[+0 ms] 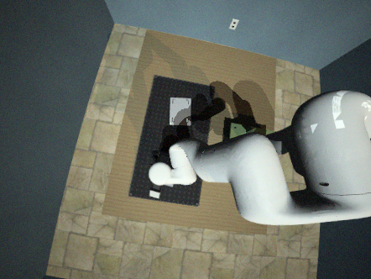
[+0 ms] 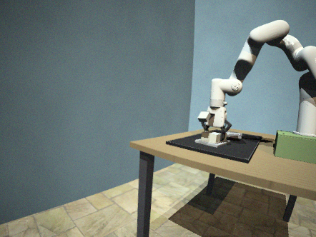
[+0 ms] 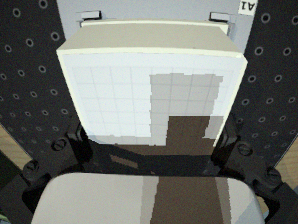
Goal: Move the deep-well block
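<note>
Now: hand right at the 96-well deep-well block.
</note>
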